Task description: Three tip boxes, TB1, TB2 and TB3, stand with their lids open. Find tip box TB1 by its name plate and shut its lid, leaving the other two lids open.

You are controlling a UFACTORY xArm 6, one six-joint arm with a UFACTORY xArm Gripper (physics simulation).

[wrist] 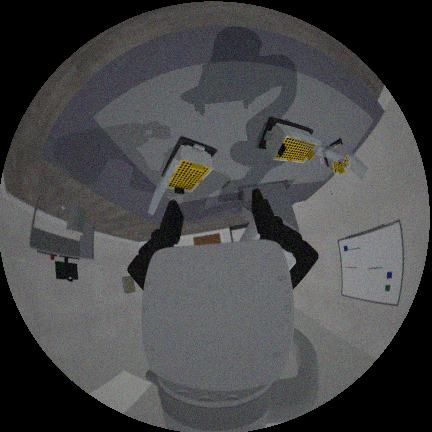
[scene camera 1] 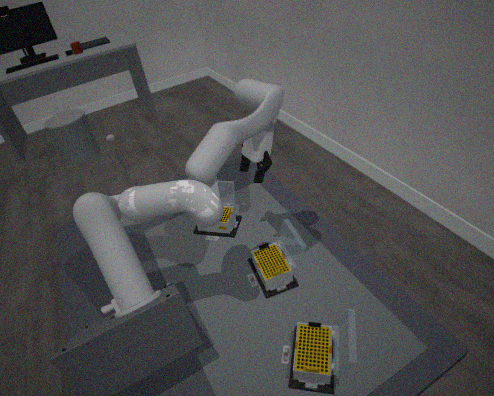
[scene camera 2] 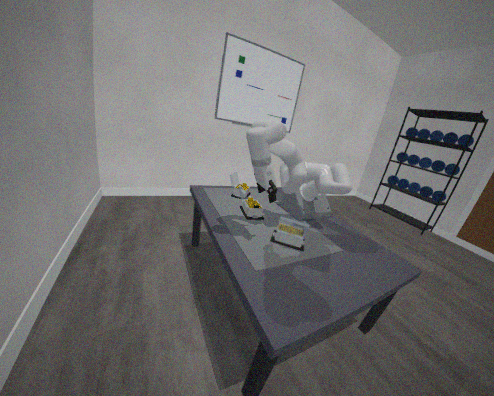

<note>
I see a lid [scene camera 1: 344,330], a lid [scene camera 1: 290,242], a grey mat [scene camera 2: 253,236] and a tip box [scene camera 1: 229,229].
The grey mat also shows in the wrist view [wrist: 225,104].
</note>
